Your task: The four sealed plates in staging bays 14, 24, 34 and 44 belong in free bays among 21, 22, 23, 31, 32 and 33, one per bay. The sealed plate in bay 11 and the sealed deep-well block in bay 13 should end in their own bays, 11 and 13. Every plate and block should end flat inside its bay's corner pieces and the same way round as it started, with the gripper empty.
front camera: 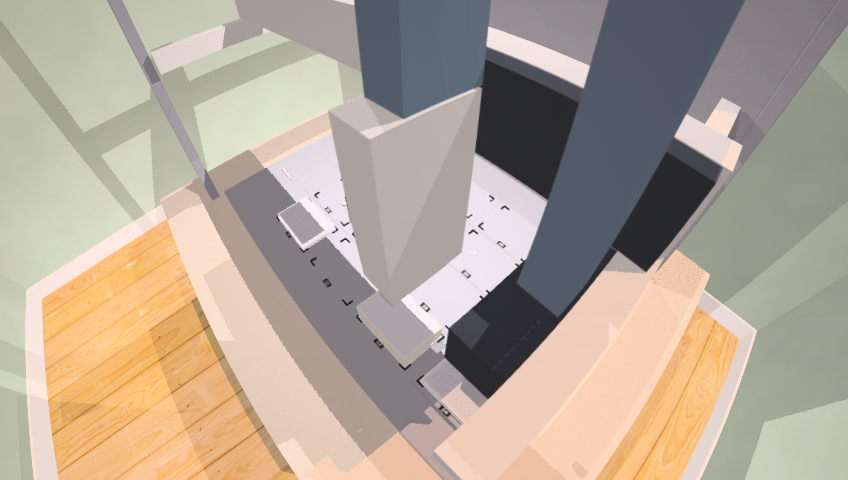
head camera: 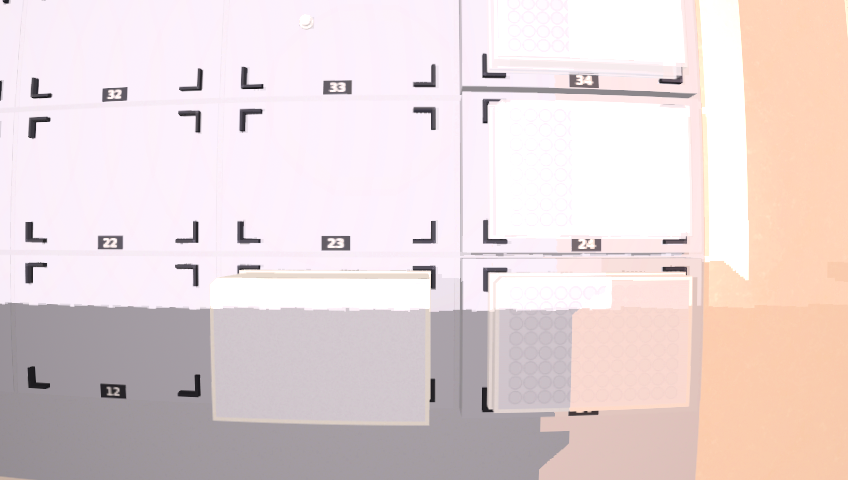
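Seen in the pictures: robot's base, origin of the base link: [front camera: 278, 218].
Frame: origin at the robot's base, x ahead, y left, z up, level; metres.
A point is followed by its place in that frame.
The gripper's black body [front camera: 496, 342] @(x 0.581, y -0.004, z 0.352 m) is at the right in the front view, below a blue column; its jaws are hidden, so their opening cannot be told, and it does not show in the head view. The sealed deep-well block [front camera: 398, 327] @(x 0.407, y 0.032, z 0.042 m) [head camera: 321, 356] @(x 0.394, y 0.041, z 0.042 m) stands in bay 13. A sealed plate [front camera: 304, 223] @(x 0.074, y 0.037, z 0.014 m) lies in bay 11. The bay 14 plate [front camera: 445, 380] @(x 0.522, y 0.029, z 0.029 m) [head camera: 538, 350] @(x 0.520, y 0.040, z 0.029 m) lies within its corner pieces. The bay 24 plate [head camera: 595, 172] @(x 0.555, y 0.147, z 0.029 m) and the bay 34 plate [head camera: 535, 29] @(x 0.520, y 0.236, z 0.029 m), partly cut off, lie in their bays. Bay 44 does not show.
The pale pipetting stage [front camera: 416, 196] hides much of the deck in the front view. Bays 22, 23, 32 and 33 show their corner pieces in the head view. A small white knob [front camera: 474, 252] @(x 0.369, y 0.259, z 0.004 m) [head camera: 305, 22] @(x 0.370, y 0.256, z 0.004 m) is in bay 33. A tan wall [head camera: 779, 178] @(x 0.723, y 0.154, z -0.010 m) runs along the right edge.
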